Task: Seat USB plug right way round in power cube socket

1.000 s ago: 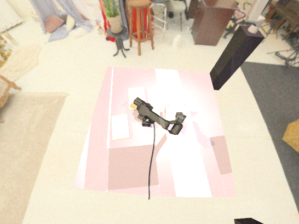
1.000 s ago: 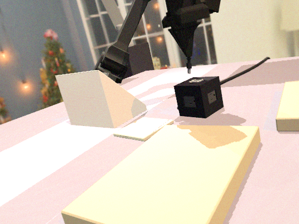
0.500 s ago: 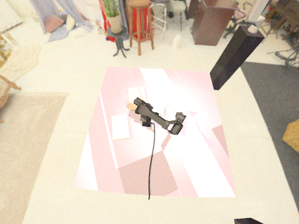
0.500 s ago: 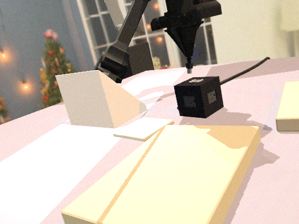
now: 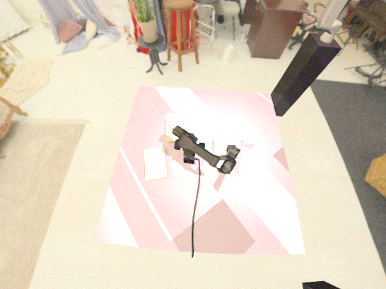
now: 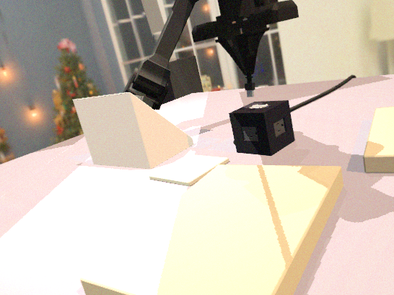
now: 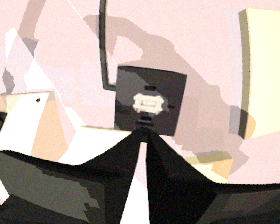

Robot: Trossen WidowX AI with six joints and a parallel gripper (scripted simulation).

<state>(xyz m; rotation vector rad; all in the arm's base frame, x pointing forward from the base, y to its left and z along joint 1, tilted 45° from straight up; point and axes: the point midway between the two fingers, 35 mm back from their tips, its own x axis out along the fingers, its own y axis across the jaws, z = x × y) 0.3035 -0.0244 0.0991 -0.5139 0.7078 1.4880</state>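
Right now the USB plug is 2 cm below my gripper tip. From my gripper tip the other things lie so: socket 1 cm to the left, 7 cm below; thin white pad 8 cm behind, 12 cm to the right, 13 cm below.
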